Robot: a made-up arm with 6 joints. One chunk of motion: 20 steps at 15 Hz.
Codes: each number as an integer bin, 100 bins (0 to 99) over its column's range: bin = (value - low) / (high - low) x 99, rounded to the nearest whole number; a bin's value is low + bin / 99 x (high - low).
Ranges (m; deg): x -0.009..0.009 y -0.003..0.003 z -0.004..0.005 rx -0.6..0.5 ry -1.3..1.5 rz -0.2..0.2
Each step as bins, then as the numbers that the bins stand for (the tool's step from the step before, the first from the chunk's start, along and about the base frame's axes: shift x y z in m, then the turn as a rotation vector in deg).
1 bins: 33 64 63 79 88 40
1 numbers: -0.00300 0.00088 0.00173 0.278 1.189 -0.038
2 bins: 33 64 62 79 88 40
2 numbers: -0.00300 0.00088 0.00164 0.278 1.189 -0.038
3 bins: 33 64 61 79 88 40
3 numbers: -0.00300 0.00088 0.00155 0.278 1.189 -0.038
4 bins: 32 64 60 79 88 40
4 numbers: -0.00318 0.00088 0.00145 0.278 1.189 -0.038
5 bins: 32 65 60 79 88 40
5 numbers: -0.00318 0.00094 0.00145 0.278 1.189 -0.038
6 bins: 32 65 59 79 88 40
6 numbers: -0.00318 0.00094 0.00136 0.278 1.189 -0.038
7 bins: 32 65 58 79 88 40
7 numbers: -0.00318 0.00094 0.00127 0.278 1.189 -0.038
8 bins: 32 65 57 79 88 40
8 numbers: -0.00318 0.00094 0.00118 0.278 1.189 -0.038
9 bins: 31 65 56 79 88 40
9 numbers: -0.00336 0.00094 0.00109 0.278 1.189 -0.038
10 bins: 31 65 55 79 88 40
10 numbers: -0.00336 0.00094 0.00100 0.278 1.189 -0.038
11 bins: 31 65 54 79 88 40
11 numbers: -0.00336 0.00094 0.00091 0.278 1.189 -0.038
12 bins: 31 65 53 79 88 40
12 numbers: -0.00336 0.00094 0.00082 0.278 1.189 -0.038
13 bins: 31 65 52 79 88 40
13 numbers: -0.00336 0.00094 0.00073 0.278 1.189 -0.038
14 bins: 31 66 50 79 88 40
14 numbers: -0.00336 0.00100 0.00055 0.278 1.189 -0.038
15 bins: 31 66 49 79 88 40
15 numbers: -0.00336 0.00100 0.00045 0.278 1.189 -0.038
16 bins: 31 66 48 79 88 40
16 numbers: -0.00336 0.00100 0.00036 0.278 1.189 -0.038
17 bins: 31 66 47 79 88 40
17 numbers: -0.00336 0.00100 0.00027 0.278 1.189 -0.038
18 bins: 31 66 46 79 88 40
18 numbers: -0.00336 0.00100 0.00018 0.278 1.189 -0.038
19 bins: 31 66 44 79 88 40
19 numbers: -0.00336 0.00100 0.00000 0.278 1.189 -0.038
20 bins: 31 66 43 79 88 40
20 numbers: -0.00336 0.00100 -0.00009 0.278 1.189 -0.038
